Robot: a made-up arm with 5 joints. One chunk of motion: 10 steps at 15 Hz.
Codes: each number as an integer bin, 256 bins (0 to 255) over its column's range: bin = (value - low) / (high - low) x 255, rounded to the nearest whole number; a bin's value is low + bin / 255 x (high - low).
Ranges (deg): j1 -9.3..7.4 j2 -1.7..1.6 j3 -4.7..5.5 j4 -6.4..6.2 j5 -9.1..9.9
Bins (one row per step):
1: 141 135 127 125 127
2: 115 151 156 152 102
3: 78 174 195 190 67
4: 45 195 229 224 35
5: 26 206 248 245 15
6: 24 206 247 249 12
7: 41 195 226 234 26
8: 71 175 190 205 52
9: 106 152 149 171 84
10: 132 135 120 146 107
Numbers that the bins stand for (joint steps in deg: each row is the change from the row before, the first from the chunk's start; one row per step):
1: -0.066 0.047 0.380 -0.224 0.363
2: -1.769 0.254 1.540 1.111 -1.500
3: -4.192 0.552 3.100 2.988 -4.108
4: -6.353 0.824 4.460 4.668 -6.492
5: -7.597 0.966 5.220 5.706 -7.982
6: -7.728 0.966 5.180 5.904 -8.206
7: -6.615 0.824 4.340 5.162 -7.163
8: -4.650 0.565 2.900 3.729 -5.225
9: -2.358 0.267 1.260 2.049 -2.841
10: -0.655 0.047 0.100 0.814 -1.127

